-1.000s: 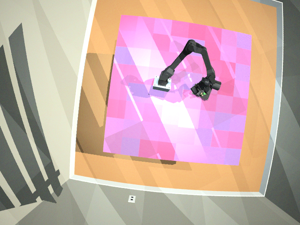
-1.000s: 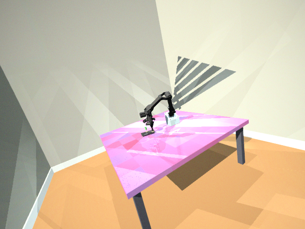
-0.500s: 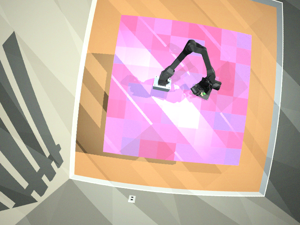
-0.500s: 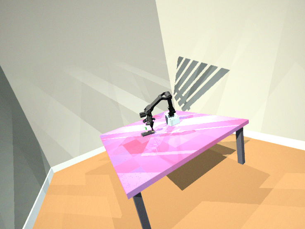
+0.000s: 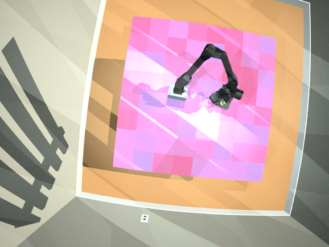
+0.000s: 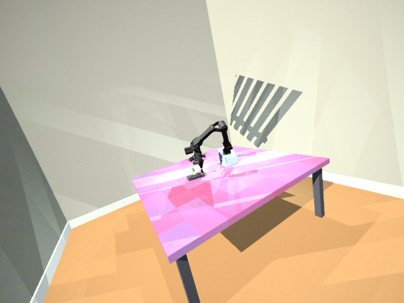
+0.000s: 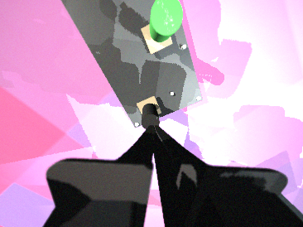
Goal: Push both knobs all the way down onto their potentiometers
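The dark knob lies 3 cm below my gripper tip.
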